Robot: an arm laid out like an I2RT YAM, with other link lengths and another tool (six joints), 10 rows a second.
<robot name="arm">
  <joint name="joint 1" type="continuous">
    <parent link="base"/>
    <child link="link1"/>
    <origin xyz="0 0 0.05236" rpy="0 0 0"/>
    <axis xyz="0 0 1"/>
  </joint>
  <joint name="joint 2" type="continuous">
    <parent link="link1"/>
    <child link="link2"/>
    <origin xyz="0.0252 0.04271 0.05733" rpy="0 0 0"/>
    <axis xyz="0 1 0"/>
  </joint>
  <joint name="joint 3" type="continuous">
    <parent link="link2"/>
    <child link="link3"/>
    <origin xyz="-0.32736 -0.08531 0" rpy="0 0 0"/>
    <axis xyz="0 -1 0"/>
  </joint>
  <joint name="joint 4" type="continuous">
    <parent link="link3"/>
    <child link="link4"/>
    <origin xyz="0.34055 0.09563 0.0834" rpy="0 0 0"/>
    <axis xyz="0 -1 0"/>
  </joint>
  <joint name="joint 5" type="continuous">
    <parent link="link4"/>
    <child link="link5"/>
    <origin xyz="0.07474 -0.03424 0.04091" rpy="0 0 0"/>
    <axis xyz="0 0 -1"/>
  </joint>
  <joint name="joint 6" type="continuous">
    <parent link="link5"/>
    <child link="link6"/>
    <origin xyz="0.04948 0 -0.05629" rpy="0 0 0"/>
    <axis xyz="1 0 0"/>
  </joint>
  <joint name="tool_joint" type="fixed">
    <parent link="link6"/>
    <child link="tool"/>
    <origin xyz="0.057 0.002 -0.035" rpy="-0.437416 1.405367 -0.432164"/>
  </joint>
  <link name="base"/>
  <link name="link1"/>
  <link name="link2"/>
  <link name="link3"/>
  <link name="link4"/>
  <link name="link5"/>
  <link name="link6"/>
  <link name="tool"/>
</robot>
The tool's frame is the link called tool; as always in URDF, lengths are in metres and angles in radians. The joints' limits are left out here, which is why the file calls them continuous.
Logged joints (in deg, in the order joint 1, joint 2, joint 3, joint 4, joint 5, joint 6), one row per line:
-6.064, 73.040, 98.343, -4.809, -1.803, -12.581
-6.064, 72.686, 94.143, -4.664, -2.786, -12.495
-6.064, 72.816, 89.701, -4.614, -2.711, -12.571
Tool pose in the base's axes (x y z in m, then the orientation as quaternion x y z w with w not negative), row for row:
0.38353, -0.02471, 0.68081, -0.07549, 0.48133, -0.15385, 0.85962
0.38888, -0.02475, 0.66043, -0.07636, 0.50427, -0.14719, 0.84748
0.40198, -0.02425, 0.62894, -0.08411, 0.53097, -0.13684, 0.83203
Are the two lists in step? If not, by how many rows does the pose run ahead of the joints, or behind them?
The pose runs 1 row behind the joints: the pose in row i belongs to the joints in row i - 1.
